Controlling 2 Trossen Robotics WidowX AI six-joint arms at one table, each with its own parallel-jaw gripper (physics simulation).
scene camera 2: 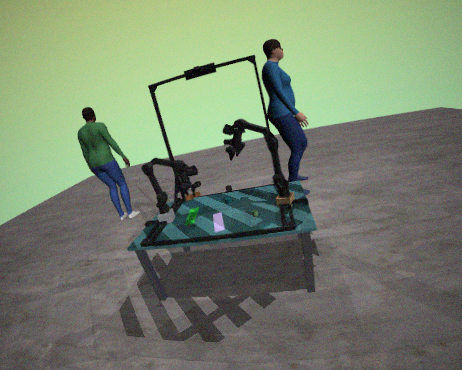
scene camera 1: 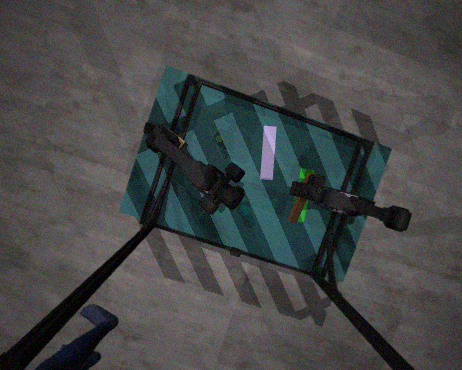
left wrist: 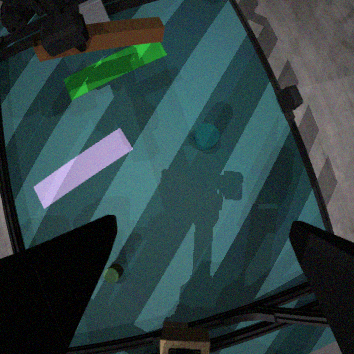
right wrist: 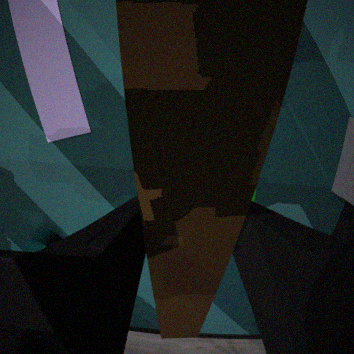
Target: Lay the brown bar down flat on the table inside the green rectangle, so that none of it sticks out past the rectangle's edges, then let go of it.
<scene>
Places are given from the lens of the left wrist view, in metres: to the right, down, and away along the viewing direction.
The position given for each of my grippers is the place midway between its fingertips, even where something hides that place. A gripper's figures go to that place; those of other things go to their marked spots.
my left gripper [left wrist: 203,226]: 0.01, 0.02, 0.10
my right gripper [left wrist: 81,43]: -0.18, -0.25, 0.34
brown bar [left wrist: 115,33]: -0.11, -0.26, 0.33
green rectangle [left wrist: 131,57]: -0.12, -0.32, 0.49
pale lilac rectangle [left wrist: 114,145]: -0.15, -0.08, 0.47
The marked spots on the green rectangle and the pale lilac rectangle are 0.24 m apart.
</scene>
